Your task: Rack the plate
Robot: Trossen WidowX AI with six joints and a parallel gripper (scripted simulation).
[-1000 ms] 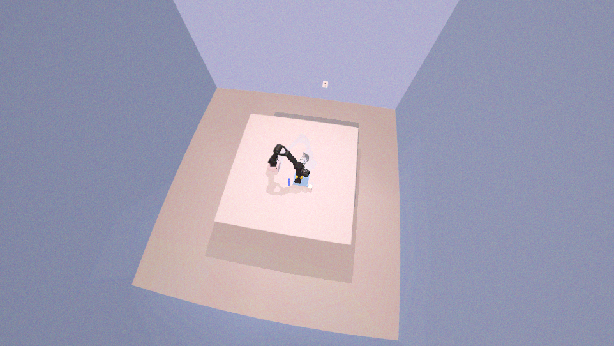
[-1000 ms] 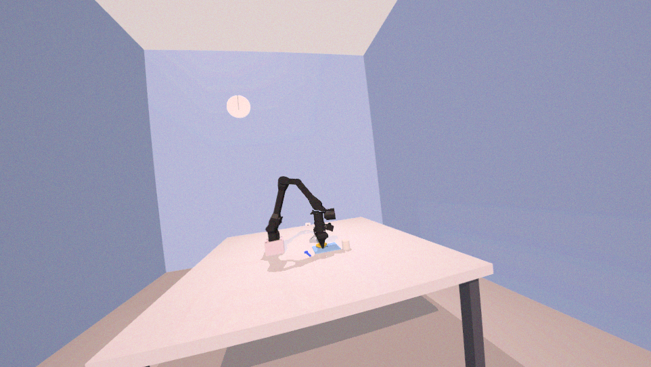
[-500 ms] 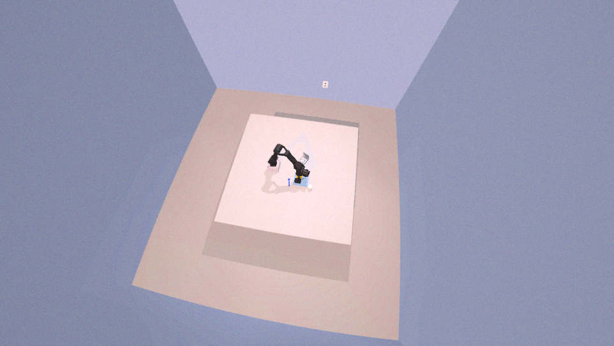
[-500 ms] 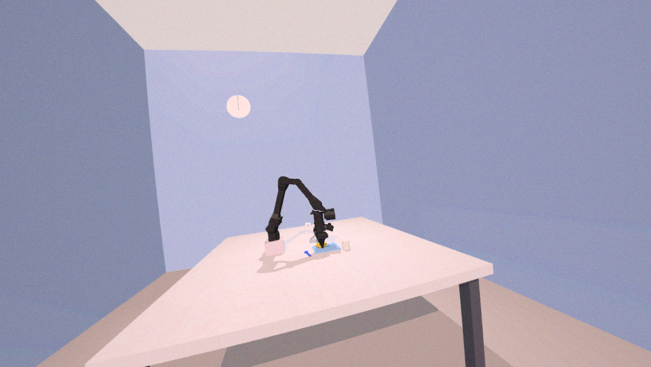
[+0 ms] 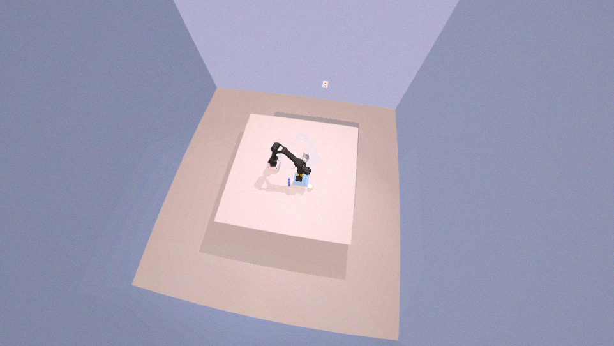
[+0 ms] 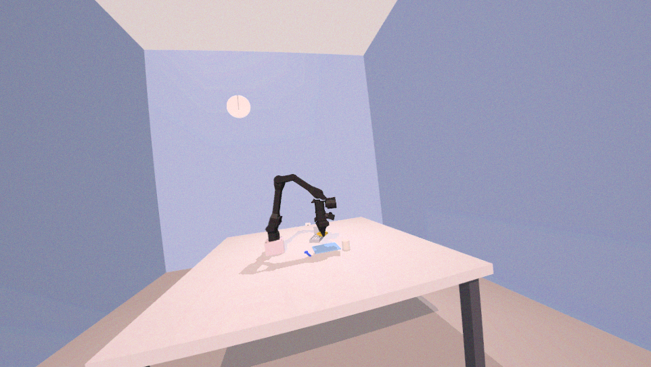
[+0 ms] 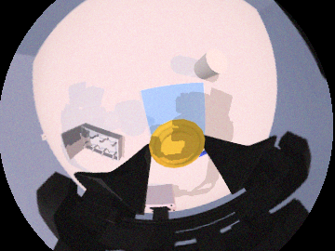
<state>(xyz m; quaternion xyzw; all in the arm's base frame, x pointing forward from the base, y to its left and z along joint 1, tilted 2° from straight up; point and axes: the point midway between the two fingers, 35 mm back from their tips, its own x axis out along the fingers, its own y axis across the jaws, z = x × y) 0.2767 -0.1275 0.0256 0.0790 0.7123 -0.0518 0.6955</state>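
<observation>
Right now the grey wire dish rack is 190 mm to the left of my gripper tip, 50 mm below it and 20 mm ahead of it. The rest, counted from my gripper tip: yellow plate: 10 mm above; light blue mat: 70 mm below, 20 mm to the right; blue spoon: 120 mm behind, 70 mm below, 40 mm to the right.
</observation>
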